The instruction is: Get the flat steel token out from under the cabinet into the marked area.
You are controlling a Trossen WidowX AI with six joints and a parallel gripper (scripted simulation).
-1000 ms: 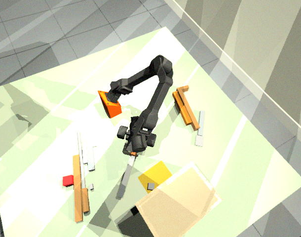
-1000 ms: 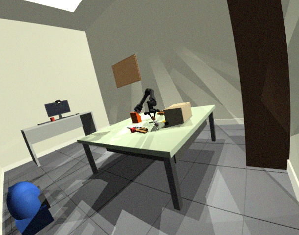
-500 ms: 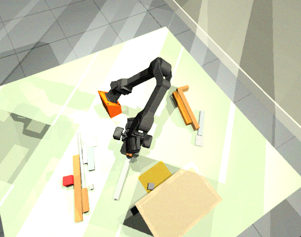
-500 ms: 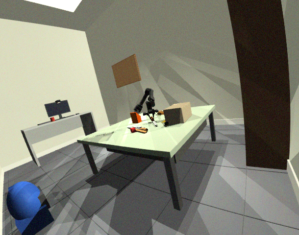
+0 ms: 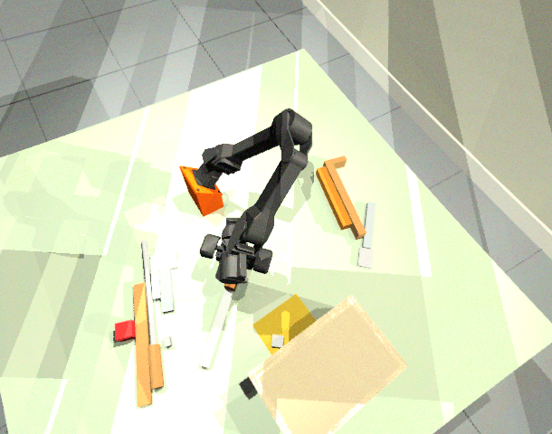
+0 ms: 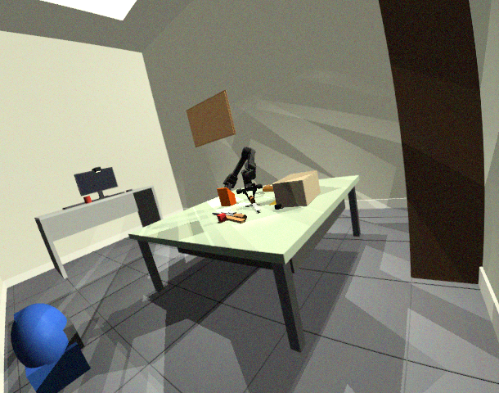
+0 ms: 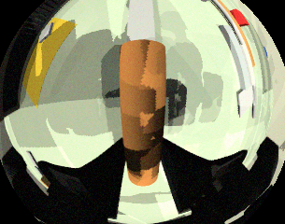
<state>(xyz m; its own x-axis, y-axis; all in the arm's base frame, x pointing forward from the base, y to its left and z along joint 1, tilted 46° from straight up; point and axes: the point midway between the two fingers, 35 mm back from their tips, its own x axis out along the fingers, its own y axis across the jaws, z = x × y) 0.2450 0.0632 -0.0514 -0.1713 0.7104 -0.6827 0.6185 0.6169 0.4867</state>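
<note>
My gripper tip is 230 mm to the left of the short bar, 40 mm past it and 20 mm above it. The rest, counted from my gripper tip: long wooden stick: 300 mm to the right, 90 mm ahead, 20 mm below; then small grey cube: 240 mm to the right, 120 mm ahead, 20 mm below; then steel token: 240 mm ahead, 20 mm to the left, 20 mm below.
</note>
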